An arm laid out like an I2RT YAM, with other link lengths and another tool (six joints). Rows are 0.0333 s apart.
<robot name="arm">
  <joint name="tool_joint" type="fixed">
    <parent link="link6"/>
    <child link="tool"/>
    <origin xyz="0.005 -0.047 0.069" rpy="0 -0.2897 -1.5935"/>
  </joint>
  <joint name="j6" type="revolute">
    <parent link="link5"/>
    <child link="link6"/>
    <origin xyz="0.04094 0 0.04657" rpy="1.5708 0 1.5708"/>
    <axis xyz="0 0 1"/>
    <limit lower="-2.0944" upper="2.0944"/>
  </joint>
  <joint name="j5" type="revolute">
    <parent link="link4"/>
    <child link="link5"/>
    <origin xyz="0.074 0.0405 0.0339" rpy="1.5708 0 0"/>
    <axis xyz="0 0 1"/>
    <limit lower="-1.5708" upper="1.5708"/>
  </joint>
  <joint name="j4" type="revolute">
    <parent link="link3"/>
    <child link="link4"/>
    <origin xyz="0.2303 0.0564 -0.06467"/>
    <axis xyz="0 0 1"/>
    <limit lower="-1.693" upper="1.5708"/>
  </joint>
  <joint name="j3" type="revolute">
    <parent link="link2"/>
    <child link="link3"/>
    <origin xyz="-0.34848 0 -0.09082" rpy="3.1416 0 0"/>
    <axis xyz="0 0 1"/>
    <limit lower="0" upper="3.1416"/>
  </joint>
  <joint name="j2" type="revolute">
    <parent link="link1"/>
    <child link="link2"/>
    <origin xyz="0.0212 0.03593 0.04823" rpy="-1.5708 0 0"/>
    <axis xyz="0 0 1"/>
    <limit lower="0" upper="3.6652"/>
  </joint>
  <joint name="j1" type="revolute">
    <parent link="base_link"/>
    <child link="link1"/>
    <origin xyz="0 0 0.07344"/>
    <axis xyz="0 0 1"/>
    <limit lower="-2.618" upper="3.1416"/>
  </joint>
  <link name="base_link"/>
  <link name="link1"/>
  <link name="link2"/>
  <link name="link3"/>
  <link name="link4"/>
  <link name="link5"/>
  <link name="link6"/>
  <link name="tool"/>
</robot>
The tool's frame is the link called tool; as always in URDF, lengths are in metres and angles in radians.
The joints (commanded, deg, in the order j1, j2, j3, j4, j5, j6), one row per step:
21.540 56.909 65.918 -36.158 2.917 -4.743
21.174 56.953 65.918 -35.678 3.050 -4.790
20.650 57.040 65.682 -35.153 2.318 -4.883
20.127 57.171 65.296 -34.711 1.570 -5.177
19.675 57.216 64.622 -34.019 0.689 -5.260
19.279 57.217 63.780 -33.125 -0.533 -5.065
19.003 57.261 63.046 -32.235 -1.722 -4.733
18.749 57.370 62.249 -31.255 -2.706 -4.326
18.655 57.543 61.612 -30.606 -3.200 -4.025
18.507 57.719 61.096 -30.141 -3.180 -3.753
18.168 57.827 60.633 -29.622 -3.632 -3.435
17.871 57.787 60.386 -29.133 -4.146 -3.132
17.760 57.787 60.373 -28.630 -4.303 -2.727
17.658 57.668 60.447 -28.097 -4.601 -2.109
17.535 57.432 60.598 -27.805 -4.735 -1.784
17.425 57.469 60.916 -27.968 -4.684 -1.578
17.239 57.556 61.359 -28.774 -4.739 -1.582
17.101 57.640 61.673 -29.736 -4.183 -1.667
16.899 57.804 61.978 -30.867 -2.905 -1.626
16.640 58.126 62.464 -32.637 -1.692 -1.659
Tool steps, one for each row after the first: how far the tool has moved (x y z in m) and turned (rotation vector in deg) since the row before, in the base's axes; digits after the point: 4 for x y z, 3 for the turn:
0.0010 -0.0014 0.0014 0.063 -0.441 -0.463
0.0011 -0.0003 -0.0003 0.299 -0.097 0.172
0.0013 0.0000 -0.0018 0.037 0.105 0.277
0.0011 0.0003 -0.0027 0.291 0.136 0.373
0.0009 0.0009 -0.0031 0.697 0.192 0.610
0.0009 0.0012 -0.0025 0.817 0.172 0.640
0.0015 0.0010 -0.0029 0.778 0.204 0.446
0.0016 0.0008 -0.0031 0.407 0.324 0.214
0.0017 -0.0004 -0.0029 0.144 0.304 -0.288
0.0013 -0.0005 -0.0021 0.440 0.221 -0.079
0.0003 -0.0005 0.0000 0.557 -0.094 0.027
0.0005 -0.0004 0.0015 0.552 -0.306 -0.149
-0.0002 -0.0005 0.0027 0.858 -0.438 -0.100
-0.0010 -0.0009 0.0029 0.531 -0.516 -0.138
0.0001 -0.0007 0.0016 0.188 -0.047 -0.242
-0.0002 -0.0008 0.0002 -0.115 0.435 -0.134
0.0001 -0.0016 -0.0012 -0.515 0.600 -0.604
0.0009 -0.0032 -0.0021 -0.795 0.795 -1.367
0.0010 -0.0033 -0.0034 -1.027 1.366 -1.320

